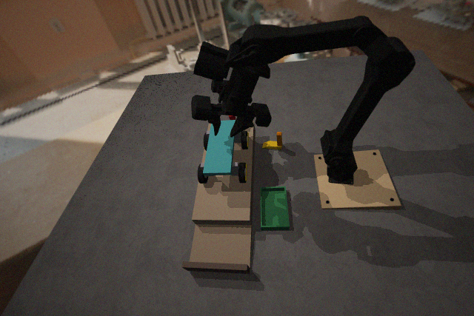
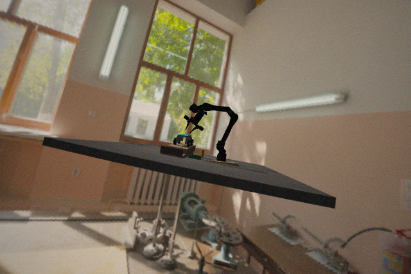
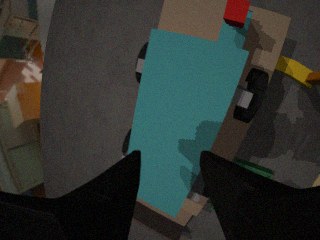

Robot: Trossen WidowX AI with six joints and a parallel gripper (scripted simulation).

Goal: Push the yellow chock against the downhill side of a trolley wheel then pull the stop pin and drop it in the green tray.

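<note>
Now: the yellow chock 10 cm behind my gripper tip, 14 cm to the right of it and 17 cm below it. From my gripper tip the other things lie so: green tray (14 cm behind, 8 cm to the left, 19 cm below); then red-headed stop pin (1 cm ahead, 11 cm to the right, 5 cm below); then trolley (1 cm ahead, 7 cm below).
</note>
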